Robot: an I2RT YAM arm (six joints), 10 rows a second.
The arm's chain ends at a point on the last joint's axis. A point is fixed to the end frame.
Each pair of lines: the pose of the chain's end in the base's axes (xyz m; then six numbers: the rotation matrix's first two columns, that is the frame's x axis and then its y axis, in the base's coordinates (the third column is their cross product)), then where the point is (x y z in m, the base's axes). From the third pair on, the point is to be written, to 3 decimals.
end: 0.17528, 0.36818, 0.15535, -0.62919, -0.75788, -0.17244, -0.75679, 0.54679, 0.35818
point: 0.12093 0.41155 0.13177
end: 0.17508, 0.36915, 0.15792, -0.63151, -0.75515, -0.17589, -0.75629, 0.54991, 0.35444
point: 0.12103 0.41275 0.13407
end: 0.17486, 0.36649, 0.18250, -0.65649, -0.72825, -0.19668, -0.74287, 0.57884, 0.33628
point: 0.123 0.412 0.157
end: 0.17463, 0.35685, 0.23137, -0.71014, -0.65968, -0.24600, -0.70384, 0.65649, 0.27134
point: 0.130 0.407 0.202
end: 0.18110, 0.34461, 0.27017, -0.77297, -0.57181, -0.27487, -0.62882, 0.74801, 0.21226
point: 0.145 0.399 0.237
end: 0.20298, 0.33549, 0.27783, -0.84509, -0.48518, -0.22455, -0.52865, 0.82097, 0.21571
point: 0.172 0.393 0.244
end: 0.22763, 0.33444, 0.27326, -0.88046, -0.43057, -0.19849, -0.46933, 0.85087, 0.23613
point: 0.200 0.394 0.241
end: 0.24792, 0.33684, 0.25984, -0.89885, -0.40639, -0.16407, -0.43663, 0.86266, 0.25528
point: 0.220 0.397 0.229
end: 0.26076, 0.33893, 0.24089, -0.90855, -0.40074, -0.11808, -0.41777, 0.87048, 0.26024
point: 0.232 0.399 0.210
